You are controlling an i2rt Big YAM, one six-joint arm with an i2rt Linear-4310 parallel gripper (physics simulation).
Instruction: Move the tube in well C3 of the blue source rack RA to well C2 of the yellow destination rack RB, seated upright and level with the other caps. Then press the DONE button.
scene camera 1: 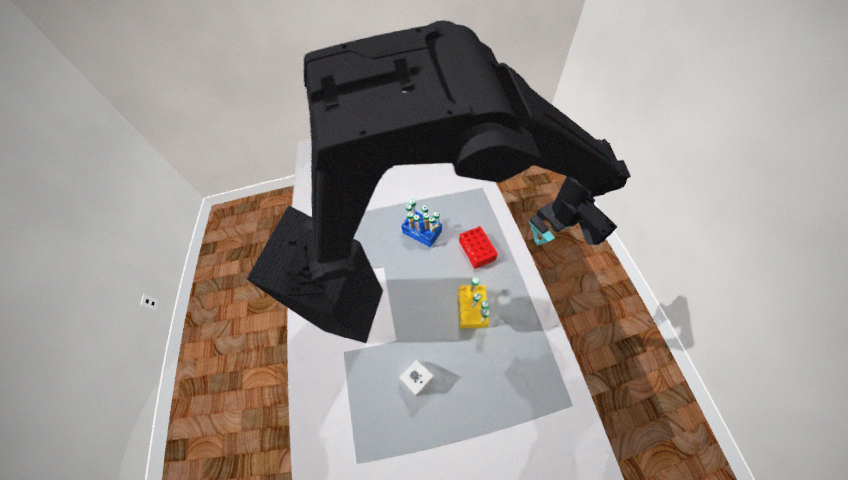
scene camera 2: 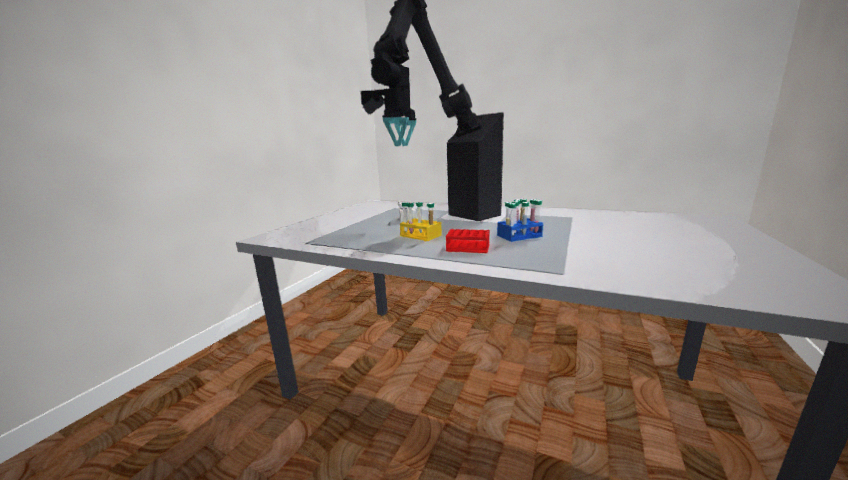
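Where they show: gripper, fingertip midpoint: (scene camera 1: 550, 234) (scene camera 2: 401, 146); arm's base, origin of the base link: (scene camera 1: 304, 267) (scene camera 2: 470, 128).
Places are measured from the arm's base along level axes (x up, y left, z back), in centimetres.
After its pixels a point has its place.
The blue source rack (scene camera 1: 422, 231) @(x -33.6, y 21.2, z -32.8 cm) (scene camera 2: 519, 230) @(x -37.0, y 23.8, z -30.5 cm) stands on the grey mat (scene camera 1: 438, 274) @(x -38.3, y 4.8, z -33.0 cm) (scene camera 2: 534, 253) @(x -38.3, y 29.4, z -51.1 cm) and holds several green-capped tubes (scene camera 1: 422, 213) @(x -28.0, y 24.9, z -34.7 cm) (scene camera 2: 521, 209) @(x -29.3, y 24.1, z -30.3 cm). The yellow destination rack (scene camera 1: 472, 307) (scene camera 2: 420, 230) holds three capped tubes (scene camera 1: 474, 281) @(x -25.7, y -6.4, z -40.5 cm) (scene camera 2: 416, 208) @(x -27.8, y -11.5, z -40.1 cm). My gripper (scene camera 1: 543, 232) @(x -5.7, y -8.6, z -58.2 cm) (scene camera 2: 399, 132) @(x -5.7, y -8.6, z -58.2 cm), with teal fingers, is open and empty. It hangs high above the table, up over the yellow rack's side in the side view. The white DONE button box (scene camera 1: 415, 377) @(x -32.0, y -25.8, z -14.8 cm) sits on the near mat in the overhead view; it does not show in the side view.
A red empty rack (scene camera 1: 477, 246) @(x -33.2, y 8.1, z -49.0 cm) (scene camera 2: 467, 240) @(x -37.0, y 7.9, z -46.0 cm) lies between the blue and yellow racks. The arm's black base block (scene camera 1: 319, 280) @(x 7.7, y -8.5, z -5.3 cm) (scene camera 2: 474, 167) @(x -16.0, y 3.9, z -11.6 cm) stands behind the racks. The white table (scene camera 1: 331, 430) @(x -38.6, y -32.4, z 14.0 cm) (scene camera 2: 654, 262) @(x -38.6, y 60.4, z -51.4 cm) stands on a wood floor between walls.
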